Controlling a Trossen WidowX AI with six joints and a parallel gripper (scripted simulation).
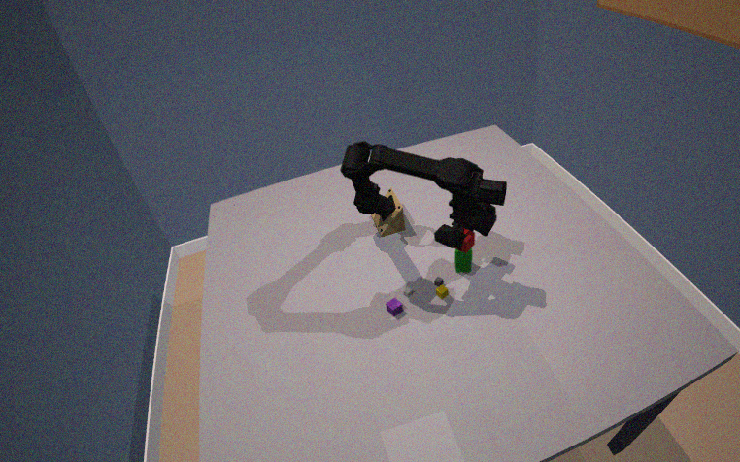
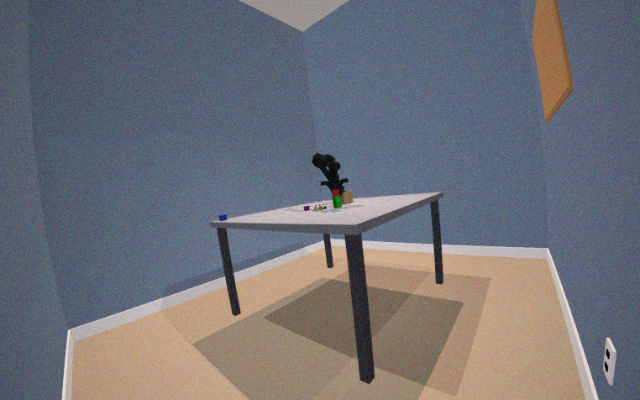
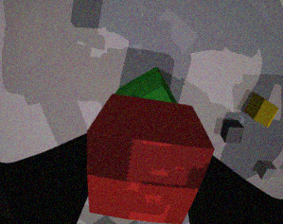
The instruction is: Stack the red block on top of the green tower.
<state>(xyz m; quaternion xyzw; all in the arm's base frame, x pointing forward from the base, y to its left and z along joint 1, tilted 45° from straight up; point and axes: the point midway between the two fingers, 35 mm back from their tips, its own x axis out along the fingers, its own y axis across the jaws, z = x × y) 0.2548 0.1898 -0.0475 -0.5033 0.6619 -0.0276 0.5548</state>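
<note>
My gripper tip is 1 cm below the red block. Also, from my gripper tip: yellow cube: 9 cm to the right, 8 cm below, 8 cm ahead; then small dark cube: 8 cm to the right, 8 cm below, 4 cm ahead; then small white cube: 17 cm to the right, 8 cm below, 5 cm ahead.
</note>
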